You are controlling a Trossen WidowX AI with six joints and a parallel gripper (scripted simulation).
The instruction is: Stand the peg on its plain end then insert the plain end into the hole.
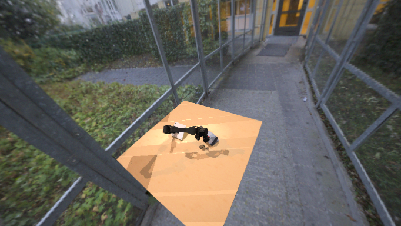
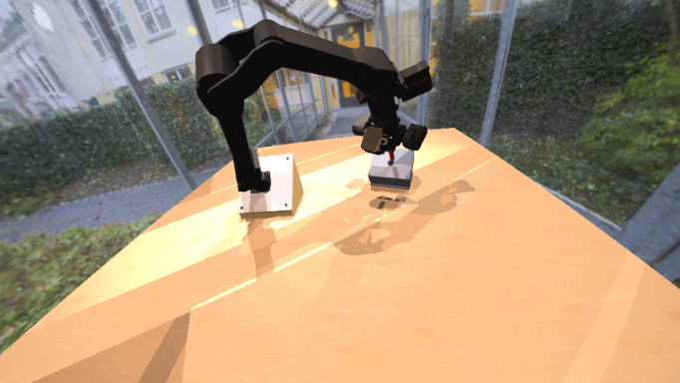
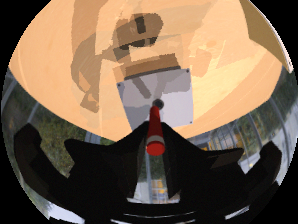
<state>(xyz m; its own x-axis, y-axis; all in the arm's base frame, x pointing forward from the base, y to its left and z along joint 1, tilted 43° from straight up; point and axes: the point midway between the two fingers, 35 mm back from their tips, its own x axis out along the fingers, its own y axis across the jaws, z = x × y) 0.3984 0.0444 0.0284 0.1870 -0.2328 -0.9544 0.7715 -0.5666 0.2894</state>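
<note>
My gripper tip is now 1 cm short of the sloped panel, 4 cm to the right of it and 8 cm above it. Round my gripper tip: red peg 1 cm to the right, 1 cm above.
</note>
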